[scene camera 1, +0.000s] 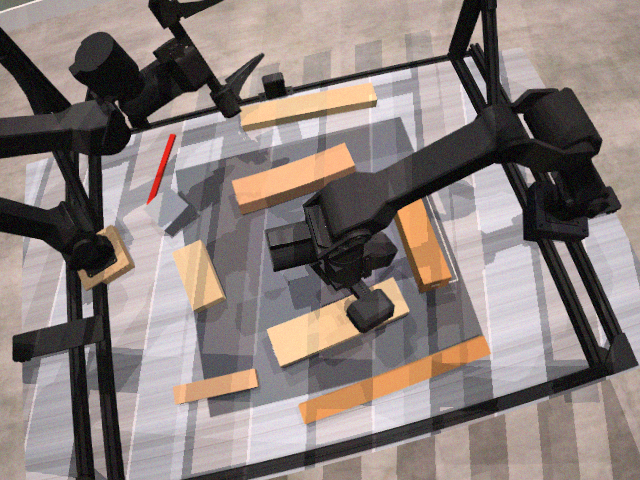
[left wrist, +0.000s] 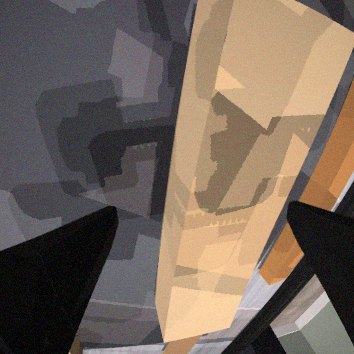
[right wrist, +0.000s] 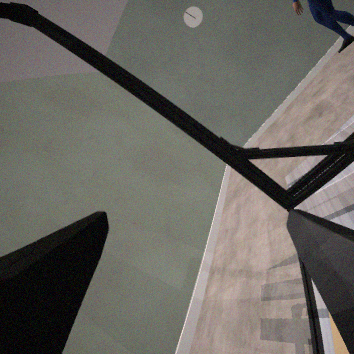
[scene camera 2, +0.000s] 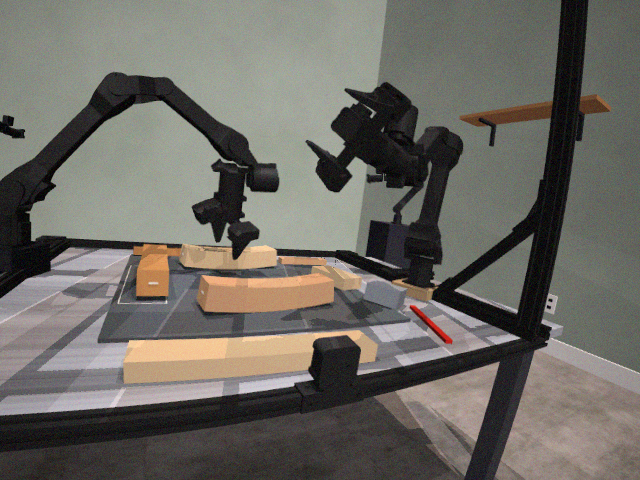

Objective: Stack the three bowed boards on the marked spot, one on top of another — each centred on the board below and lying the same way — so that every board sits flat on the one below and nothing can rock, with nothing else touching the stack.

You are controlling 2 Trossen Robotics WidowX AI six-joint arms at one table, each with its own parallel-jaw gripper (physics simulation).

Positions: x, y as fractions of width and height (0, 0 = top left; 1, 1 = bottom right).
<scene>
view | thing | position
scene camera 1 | my right gripper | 0.39, 0.05
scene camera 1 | pale board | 0.48, 0.70
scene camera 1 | grey block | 0.26, 0.44
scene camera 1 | dark orange board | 0.67, 0.55
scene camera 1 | light orange board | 0.48, 0.37
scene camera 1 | white-outlined marked spot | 0.36, 0.70
</scene>
